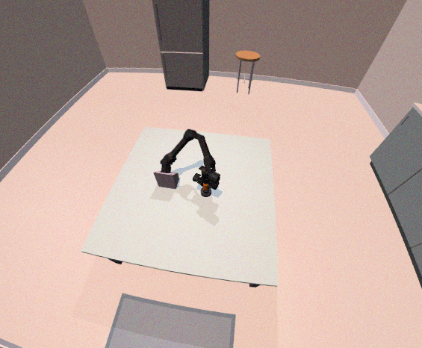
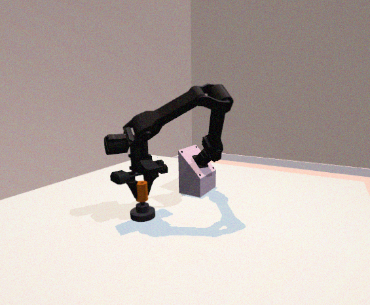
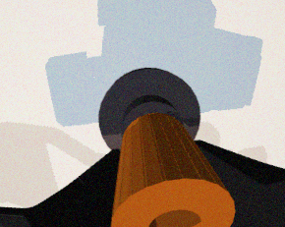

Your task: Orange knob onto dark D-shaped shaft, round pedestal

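The orange knob lies 2 cm above my gripper tip. Also, from my gripper tip: dark round pedestal: 4 cm below.
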